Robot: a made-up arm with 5 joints.
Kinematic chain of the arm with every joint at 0, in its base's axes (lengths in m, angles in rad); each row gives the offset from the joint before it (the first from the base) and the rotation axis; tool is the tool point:
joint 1: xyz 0 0 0.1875 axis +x
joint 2: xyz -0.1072 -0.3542 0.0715 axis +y
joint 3: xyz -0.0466 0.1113 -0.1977 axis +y
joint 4: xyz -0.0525 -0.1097 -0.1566 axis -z
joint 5: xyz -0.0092 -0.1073 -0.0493 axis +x
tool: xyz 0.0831 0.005 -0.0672
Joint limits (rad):
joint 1: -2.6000..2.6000
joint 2: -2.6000..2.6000
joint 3: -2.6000..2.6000
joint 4: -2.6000..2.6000
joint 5: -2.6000..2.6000
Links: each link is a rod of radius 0.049 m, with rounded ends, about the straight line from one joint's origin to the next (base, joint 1, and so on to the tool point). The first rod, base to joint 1, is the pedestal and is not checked.
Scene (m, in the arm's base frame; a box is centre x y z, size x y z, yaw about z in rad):
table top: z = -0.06
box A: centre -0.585 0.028 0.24 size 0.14 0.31 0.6 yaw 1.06
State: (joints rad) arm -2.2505 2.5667 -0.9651 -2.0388 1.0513
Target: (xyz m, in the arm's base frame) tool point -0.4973 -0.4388 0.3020
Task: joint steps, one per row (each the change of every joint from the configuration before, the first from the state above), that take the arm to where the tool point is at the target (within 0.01 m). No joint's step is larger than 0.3 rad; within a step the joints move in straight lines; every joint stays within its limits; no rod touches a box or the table.
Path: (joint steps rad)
1: 0.2574 0.0055 0.0580 0.1049 -0.0703
2: 0.2574 0.0056 0.0581 0.1049 -0.0703
3: 0.2574 0.0056 0.0580 0.1048 -0.0703
4: 0.2574 0.0055 0.0580 0.1049 -0.0703
5: 0.2574 0.0055 0.0580 0.1049 -0.0704
6: 0.2574 0.0056 0.0581 0.1049 -0.0703
7: 0.2536 -0.0721 0.0233 0.2060 -0.0953
8: 0.2535 -0.0721 0.0233 0.2060 -0.0953
9: 0.2536 -0.0721 0.0233 0.2060 -0.0954
10: 0.2536 -0.0721 0.0234 0.2060 -0.0953

